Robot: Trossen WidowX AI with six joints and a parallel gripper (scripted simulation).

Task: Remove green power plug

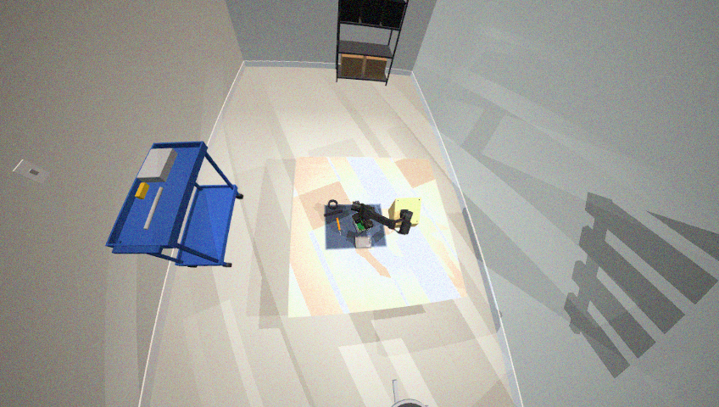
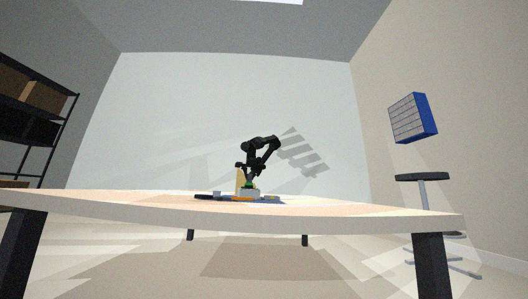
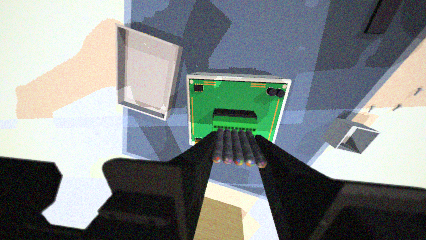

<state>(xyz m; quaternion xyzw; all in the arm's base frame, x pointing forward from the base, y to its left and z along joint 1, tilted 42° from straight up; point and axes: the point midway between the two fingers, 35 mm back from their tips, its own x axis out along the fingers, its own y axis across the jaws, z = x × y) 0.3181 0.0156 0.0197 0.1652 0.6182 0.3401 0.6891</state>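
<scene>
The green power plug is 20 mm below my gripper tip. From my gripper tip the other things lie so: blue mat 100 mm below, 50 mm ahead; then dark bar 210 mm ahead, 110 mm to the right, 100 mm below.
</scene>
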